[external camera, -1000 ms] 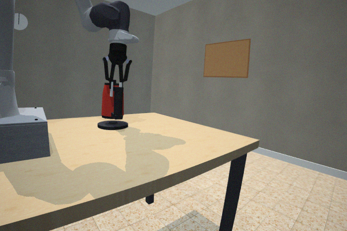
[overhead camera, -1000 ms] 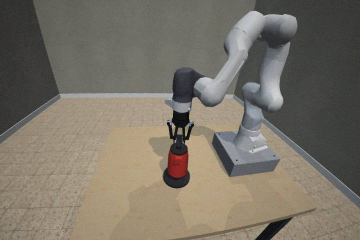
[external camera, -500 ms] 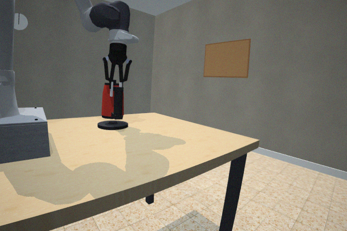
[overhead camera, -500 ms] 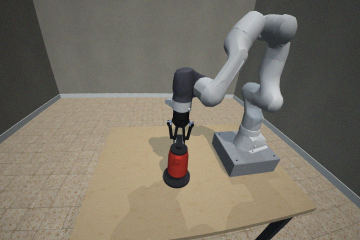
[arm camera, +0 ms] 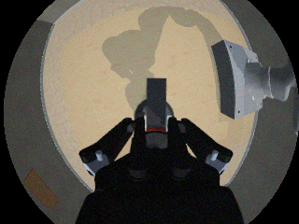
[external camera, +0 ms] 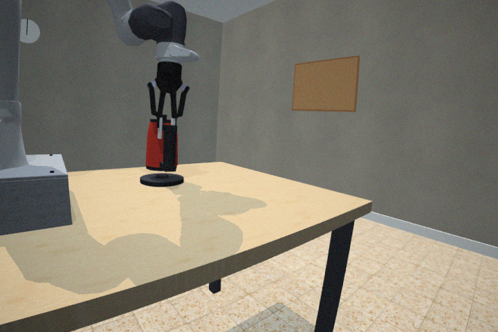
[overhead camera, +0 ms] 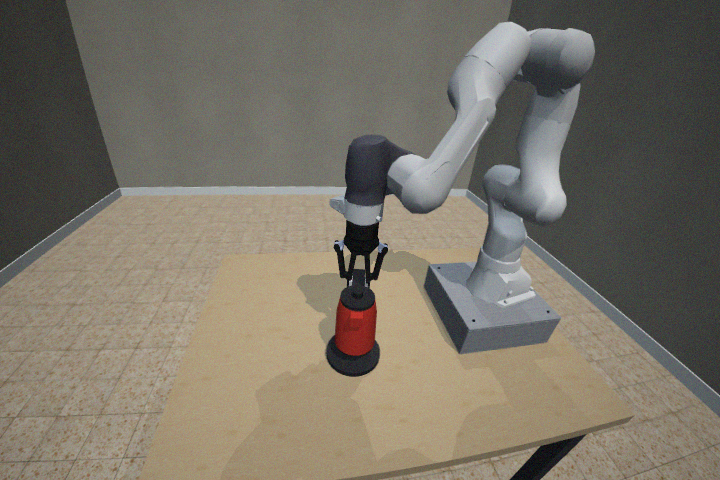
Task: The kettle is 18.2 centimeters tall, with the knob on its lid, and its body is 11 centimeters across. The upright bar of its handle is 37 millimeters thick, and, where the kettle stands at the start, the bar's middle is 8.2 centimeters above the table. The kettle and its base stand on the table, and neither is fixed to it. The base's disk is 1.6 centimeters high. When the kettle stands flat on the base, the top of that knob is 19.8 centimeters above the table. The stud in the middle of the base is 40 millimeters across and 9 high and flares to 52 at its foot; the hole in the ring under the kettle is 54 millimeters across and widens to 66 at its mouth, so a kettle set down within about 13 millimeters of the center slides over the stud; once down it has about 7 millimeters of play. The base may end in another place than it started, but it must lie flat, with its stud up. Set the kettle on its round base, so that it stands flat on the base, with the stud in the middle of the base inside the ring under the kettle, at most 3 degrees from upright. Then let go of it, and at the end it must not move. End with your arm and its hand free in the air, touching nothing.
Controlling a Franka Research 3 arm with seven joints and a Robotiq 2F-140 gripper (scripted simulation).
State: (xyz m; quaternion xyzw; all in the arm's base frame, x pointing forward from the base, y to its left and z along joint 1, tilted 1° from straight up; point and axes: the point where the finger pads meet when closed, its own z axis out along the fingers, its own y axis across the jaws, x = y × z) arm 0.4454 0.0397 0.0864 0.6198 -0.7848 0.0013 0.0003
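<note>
Right now the red kettle is 10 mm ahead of my hand, 30 mm to the left of it and 50 mm below it. From my hand the other things lie so: round black base: 10 mm ahead, 60 mm to the left, 170 mm below.
</note>
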